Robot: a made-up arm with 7 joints. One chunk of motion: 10 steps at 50 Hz.
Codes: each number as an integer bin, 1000 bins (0 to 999) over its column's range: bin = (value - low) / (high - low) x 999, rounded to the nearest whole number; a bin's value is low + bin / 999 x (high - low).
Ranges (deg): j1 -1.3..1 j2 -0.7..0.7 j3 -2.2..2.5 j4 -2.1..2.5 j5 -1..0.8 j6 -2.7..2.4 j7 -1..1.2
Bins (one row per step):
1: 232 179 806 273 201 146 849
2: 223 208 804 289 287 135 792
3: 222 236 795 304 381 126 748
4: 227 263 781 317 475 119 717
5: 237 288 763 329 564 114 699
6: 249 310 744 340 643 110 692
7: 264 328 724 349 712 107 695
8: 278 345 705 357 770 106 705
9: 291 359 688 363 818 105 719
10: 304 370 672 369 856 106 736
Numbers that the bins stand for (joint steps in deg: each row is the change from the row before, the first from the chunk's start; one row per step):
1: -0.766 -0.449 1.592 -0.843 -0.638 -1.955 0.870
2: -0.787 -0.409 1.583 -0.769 -0.483 -2.011 0.744
3: -0.789 -0.369 1.540 -0.700 -0.314 -2.057 0.647
4: -0.777 -0.331 1.474 -0.640 -0.144 -2.092 0.579
5: -0.754 -0.296 1.390 -0.585 0.016 -2.118 0.539
6: -0.727 -0.266 1.300 -0.534 0.159 -2.138 0.524
7: -0.692 -0.240 1.206 -0.493 0.283 -2.154 0.531
8: -0.660 -0.217 1.117 -0.456 0.387 -2.159 0.553
9: -0.630 -0.197 1.037 -0.429 0.474 -2.164 0.583
10: -0.600 -0.181 0.962 -0.401 0.542 -2.159 0.621

